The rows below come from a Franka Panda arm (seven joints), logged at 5 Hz.
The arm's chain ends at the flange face. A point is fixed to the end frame.
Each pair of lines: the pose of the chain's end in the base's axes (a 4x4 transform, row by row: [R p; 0 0 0 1], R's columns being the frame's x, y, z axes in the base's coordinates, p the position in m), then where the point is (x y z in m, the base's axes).
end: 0.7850, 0.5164, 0.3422, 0.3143; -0.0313, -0.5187, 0.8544, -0.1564; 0.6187, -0.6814, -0.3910, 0.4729; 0, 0, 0, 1
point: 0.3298 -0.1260 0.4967
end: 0.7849, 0.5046, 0.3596, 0.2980; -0.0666, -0.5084, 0.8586, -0.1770; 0.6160, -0.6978, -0.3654, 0.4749; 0, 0, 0, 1
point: 0.3142 -0.1476 0.4996
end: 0.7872, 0.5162, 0.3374, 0.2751; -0.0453, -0.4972, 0.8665, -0.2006; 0.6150, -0.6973, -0.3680, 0.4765; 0, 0, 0, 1
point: 0.2906 -0.1708 0.5011
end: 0.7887, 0.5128, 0.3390, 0.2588; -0.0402, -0.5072, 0.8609, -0.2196; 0.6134, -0.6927, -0.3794, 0.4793; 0, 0, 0, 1
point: 0.2745 -0.1895 0.5035
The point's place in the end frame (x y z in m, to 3 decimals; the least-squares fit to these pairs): 0.026 -0.024 0.022
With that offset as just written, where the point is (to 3 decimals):
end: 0.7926, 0.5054, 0.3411, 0.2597; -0.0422, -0.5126, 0.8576, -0.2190; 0.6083, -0.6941, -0.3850, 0.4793; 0, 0, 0, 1
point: 0.276 -0.189 0.503
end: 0.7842, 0.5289, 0.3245, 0.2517; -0.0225, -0.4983, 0.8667, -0.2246; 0.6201, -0.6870, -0.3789, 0.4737; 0, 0, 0, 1
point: 0.267 -0.194 0.498
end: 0.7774, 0.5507, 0.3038, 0.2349; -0.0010, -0.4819, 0.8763, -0.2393; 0.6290, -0.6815, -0.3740, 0.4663; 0, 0, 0, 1
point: 0.249 -0.208 0.491
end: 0.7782, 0.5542, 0.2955, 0.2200; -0.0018, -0.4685, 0.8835, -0.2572; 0.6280, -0.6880, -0.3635, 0.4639; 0, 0, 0, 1
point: 0.233 -0.227 0.489
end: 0.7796, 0.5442, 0.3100, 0.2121; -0.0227, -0.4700, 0.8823, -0.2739; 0.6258, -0.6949, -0.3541, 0.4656; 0, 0, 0, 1
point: 0.226 -0.244 0.491
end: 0.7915, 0.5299, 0.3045, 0.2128; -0.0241, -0.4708, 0.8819, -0.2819; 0.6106, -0.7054, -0.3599, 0.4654; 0, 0, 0, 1
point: 0.227 -0.252 0.490
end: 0.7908, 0.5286, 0.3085, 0.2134; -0.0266, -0.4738, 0.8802, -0.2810; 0.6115, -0.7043, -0.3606, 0.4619; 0, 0, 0, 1
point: 0.228 -0.251 0.487
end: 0.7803, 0.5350, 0.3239, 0.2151; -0.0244, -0.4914, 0.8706, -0.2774; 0.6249, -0.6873, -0.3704, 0.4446; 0, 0, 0, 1
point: 0.230 -0.247 0.469
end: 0.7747, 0.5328, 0.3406, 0.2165; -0.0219, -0.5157, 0.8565, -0.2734; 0.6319, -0.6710, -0.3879, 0.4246; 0, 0, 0, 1
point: 0.231 -0.243 0.449
